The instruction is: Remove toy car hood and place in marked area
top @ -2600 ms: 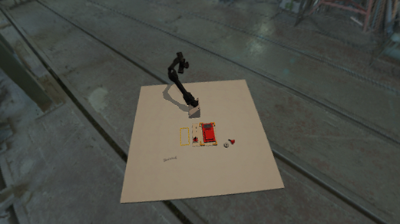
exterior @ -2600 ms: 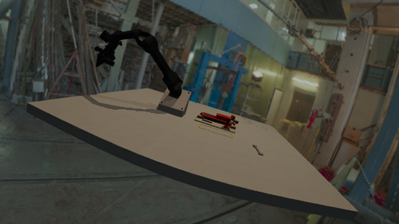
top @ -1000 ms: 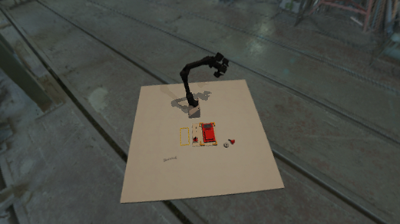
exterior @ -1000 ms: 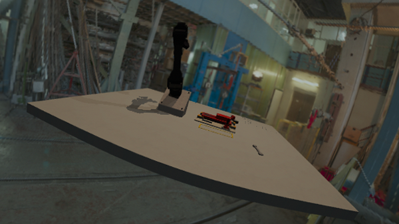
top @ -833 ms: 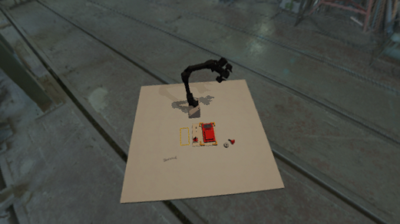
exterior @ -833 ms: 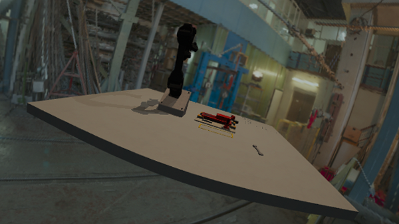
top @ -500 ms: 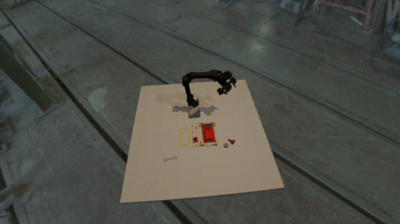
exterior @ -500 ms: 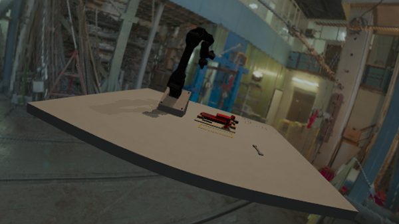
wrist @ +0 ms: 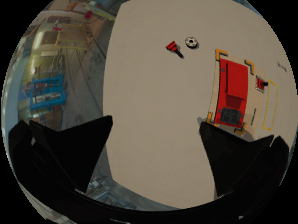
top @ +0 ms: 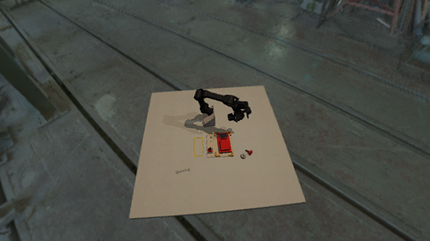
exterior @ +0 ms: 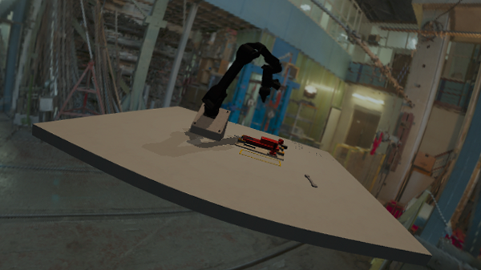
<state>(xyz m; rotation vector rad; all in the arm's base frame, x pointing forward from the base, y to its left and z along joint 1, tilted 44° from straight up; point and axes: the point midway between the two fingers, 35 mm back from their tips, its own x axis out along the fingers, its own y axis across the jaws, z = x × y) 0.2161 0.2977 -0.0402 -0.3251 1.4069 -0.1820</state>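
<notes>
The red hood lies 210 mm below my gripper tip, 150 mm to the right of it and 100 mm ahead of it. The rest, counted from my gripper tip: wrench (510 mm to the right, 300 mm ahead, 250 mm below).
</notes>
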